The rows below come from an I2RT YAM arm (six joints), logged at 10 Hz.
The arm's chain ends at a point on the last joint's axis. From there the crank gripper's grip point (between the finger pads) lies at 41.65 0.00 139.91 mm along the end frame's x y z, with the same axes.
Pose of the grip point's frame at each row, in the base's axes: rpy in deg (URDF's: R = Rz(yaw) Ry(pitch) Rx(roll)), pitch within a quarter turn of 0, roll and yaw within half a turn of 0; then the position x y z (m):
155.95 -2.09 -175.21 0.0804 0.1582 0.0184
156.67 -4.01 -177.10 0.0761 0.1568 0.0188
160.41 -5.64 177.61 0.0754 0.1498 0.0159
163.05 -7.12 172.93 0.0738 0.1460 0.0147
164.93 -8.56 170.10 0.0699 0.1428 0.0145
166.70 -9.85 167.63 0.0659 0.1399 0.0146
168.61 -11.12 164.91 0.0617 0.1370 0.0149
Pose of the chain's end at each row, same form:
155.95 -2.09 -175.21 0.1313 0.1052 0.1446
156.67 -4.01 -177.10 0.1294 0.1040 0.1440
160.41 -5.64 177.61 0.1278 0.1007 0.1430
163.05 -7.12 172.93 0.1263 0.0984 0.1423
164.93 -8.56 170.10 0.1240 0.0964 0.1419
166.70 -9.85 167.63 0.1218 0.0947 0.1416
168.61 -11.12 164.91 0.1195 0.0928 0.1414

